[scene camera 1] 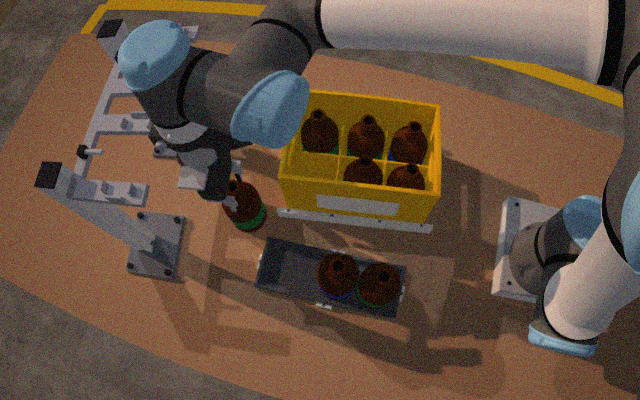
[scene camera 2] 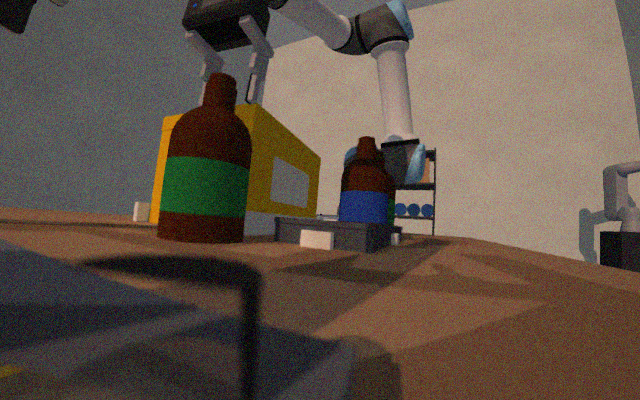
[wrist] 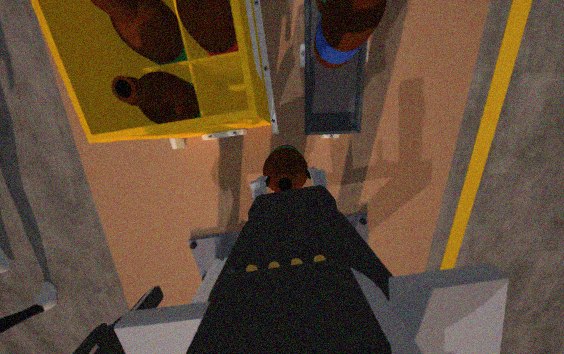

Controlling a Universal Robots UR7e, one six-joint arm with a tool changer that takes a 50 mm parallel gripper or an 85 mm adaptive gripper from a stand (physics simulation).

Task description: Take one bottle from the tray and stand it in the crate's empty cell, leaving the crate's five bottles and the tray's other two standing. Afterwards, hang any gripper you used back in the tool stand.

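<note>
Scene camera 2 gives me a blue-labelled bottle [scene camera 2: 364, 192], together with a tool stand [scene camera 2: 137, 319] and a pale rail [scene camera 2: 256, 223]. In scene camera 1 I find a blue-labelled bottle [scene camera 1: 409, 144] and also a blue-labelled bottle [scene camera 1: 409, 176]; the tool stand [scene camera 1: 154, 238] is visible there, and so is the pale rail [scene camera 1: 282, 212]. The wrist view, for its part, shows me the tool stand [wrist: 210, 252].
</note>
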